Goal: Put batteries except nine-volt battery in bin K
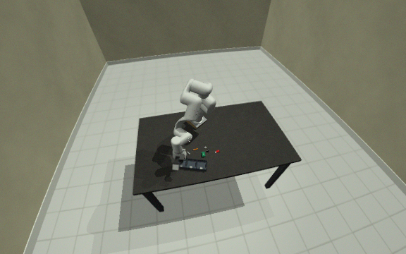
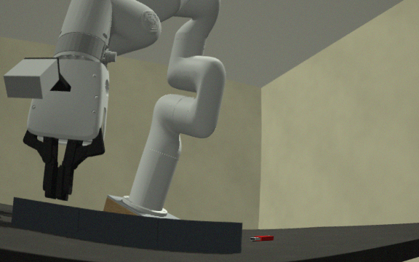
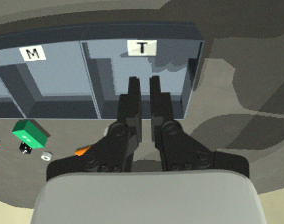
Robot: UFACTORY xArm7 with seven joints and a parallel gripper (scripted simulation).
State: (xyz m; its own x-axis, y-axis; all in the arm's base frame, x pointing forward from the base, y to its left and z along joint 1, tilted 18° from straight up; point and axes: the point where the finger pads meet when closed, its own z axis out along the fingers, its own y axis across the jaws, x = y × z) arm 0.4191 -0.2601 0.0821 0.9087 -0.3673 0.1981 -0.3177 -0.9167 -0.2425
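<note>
The dark blue bin lies 80 mm to the left of my hand, 40 mm below it and 30 mm ahead of it. The rest, counted from my hand: green nine-volt battery (200 mm to the left, 50 mm below, 50 mm behind); then bolt (80 mm to the left, 80 mm behind, 50 mm below); then orange cylindrical battery (150 mm to the left, 110 mm behind, 50 mm below).
</note>
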